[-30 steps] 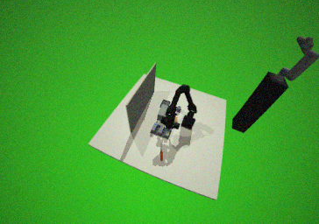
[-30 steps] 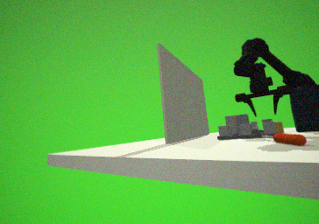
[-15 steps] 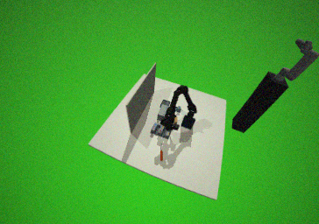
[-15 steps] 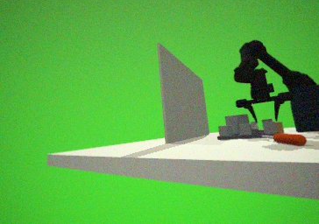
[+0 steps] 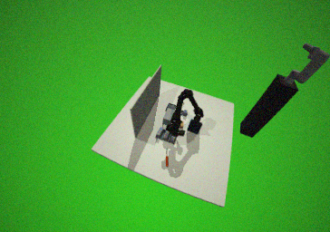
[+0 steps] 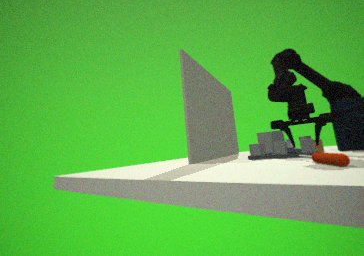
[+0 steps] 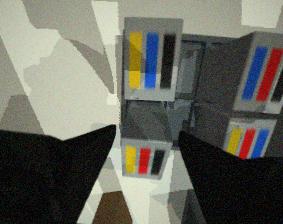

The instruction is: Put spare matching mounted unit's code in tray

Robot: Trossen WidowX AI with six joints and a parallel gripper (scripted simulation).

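The grey spare lies 2 cm above my gripper tip and 1 cm to the right of it. From my gripper tip the other things lie so: grey wall panel (38 cm ahead, 20 cm above, 15 cm to the right).
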